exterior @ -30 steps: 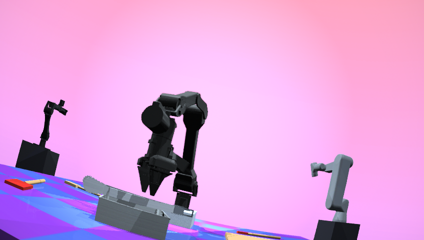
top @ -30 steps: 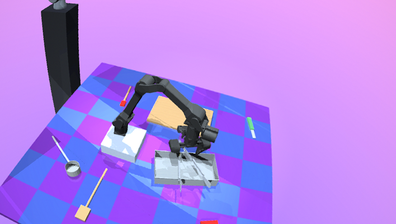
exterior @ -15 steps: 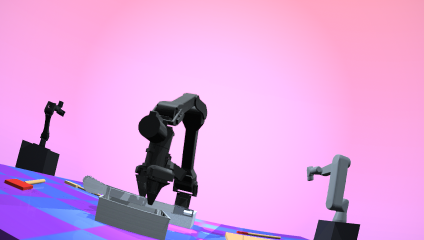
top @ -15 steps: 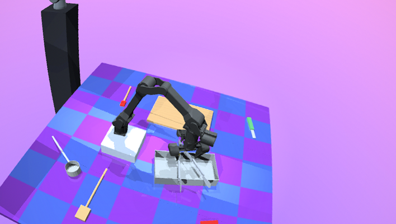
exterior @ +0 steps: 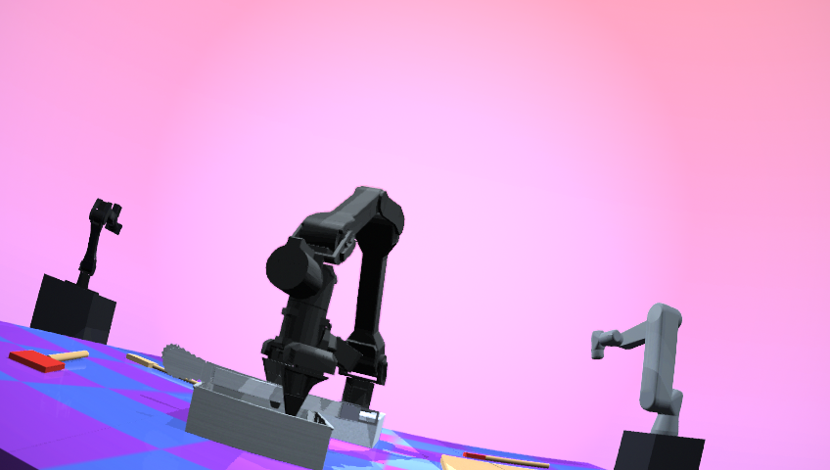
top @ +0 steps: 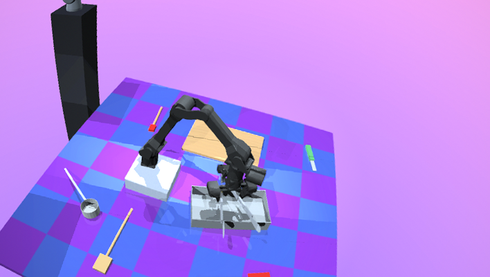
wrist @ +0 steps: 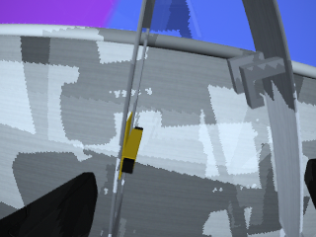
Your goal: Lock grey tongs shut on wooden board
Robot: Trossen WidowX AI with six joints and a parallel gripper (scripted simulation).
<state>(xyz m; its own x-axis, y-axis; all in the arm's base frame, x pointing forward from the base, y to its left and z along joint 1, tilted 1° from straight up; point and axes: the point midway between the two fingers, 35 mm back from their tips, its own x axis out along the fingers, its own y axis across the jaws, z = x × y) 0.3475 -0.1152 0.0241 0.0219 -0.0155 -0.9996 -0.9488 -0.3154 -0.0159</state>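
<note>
The grey roasting tin lies 30 mm to the right of my gripper tip, 10 mm below it and 10 mm ahead of it. Also, from my gripper tip: red spatula 340 mm to the right, 60 mm ahead, 40 mm below; wooden board 370 mm to the left, 30 mm below, 30 mm behind; yellow lock piece 30 mm behind, 30 mm above, 20 mm to the left.
</note>
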